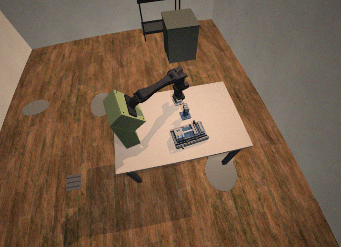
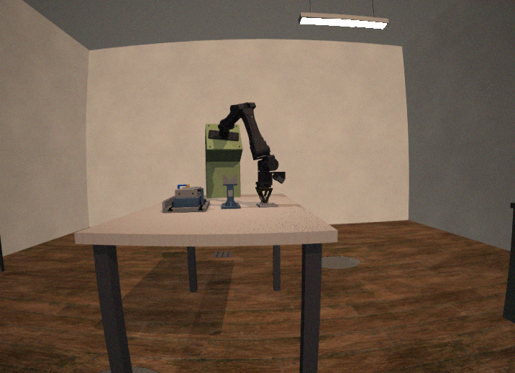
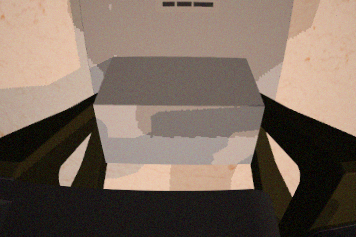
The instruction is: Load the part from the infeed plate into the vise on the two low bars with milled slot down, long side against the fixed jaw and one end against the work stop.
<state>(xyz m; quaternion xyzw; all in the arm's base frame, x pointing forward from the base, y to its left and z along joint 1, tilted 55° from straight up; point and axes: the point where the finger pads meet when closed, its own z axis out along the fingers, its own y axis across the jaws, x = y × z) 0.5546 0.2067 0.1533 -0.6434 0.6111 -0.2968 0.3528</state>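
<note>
Now: the flat infeed plate 20 mm to the left of my hand and 20 mm below it. Also, from my hand: vise: 10 mm ahead, 370 mm to the right, 10 mm above; then part: right at my hand; then dark work stop rod: 70 mm ahead, 310 mm to the right, 60 mm above.
</note>
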